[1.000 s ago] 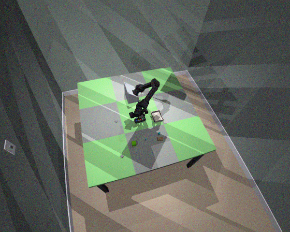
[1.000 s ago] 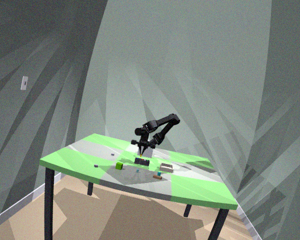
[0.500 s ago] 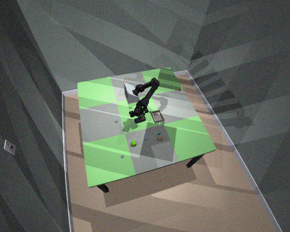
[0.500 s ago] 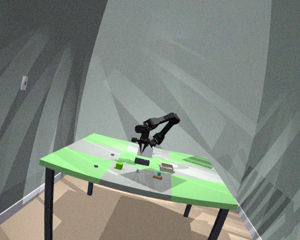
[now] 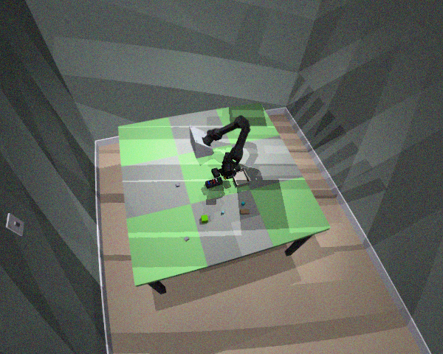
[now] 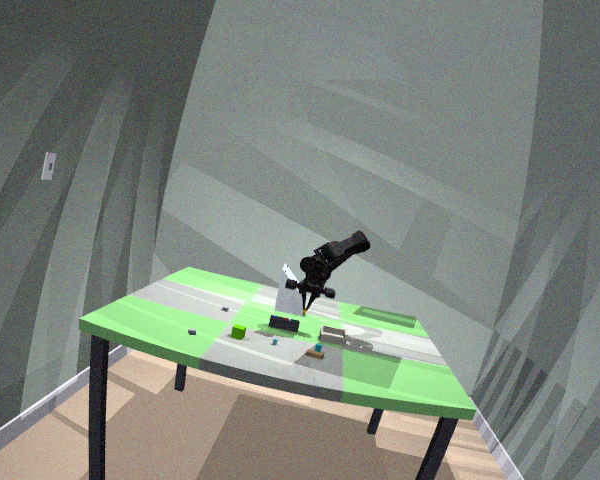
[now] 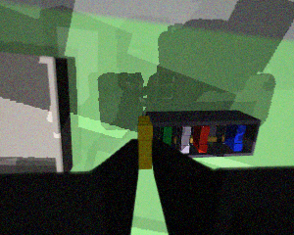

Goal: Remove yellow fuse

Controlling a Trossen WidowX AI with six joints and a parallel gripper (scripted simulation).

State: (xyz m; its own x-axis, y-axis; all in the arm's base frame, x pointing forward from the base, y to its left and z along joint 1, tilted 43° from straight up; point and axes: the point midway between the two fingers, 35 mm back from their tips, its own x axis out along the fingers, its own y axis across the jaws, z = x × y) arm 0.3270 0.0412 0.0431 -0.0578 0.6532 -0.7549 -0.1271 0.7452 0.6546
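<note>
The tray is 13 cm to the left of my gripper tip, 9 cm below it and 2 cm behind it. From my gripper tip the other things lie so: yellow fuse 1 cm below; then red fuse 7 cm to the right, 7 cm below, 2 cm behind; then blue fuse 11 cm to the right, 7 cm below, 1 cm behind.
</note>
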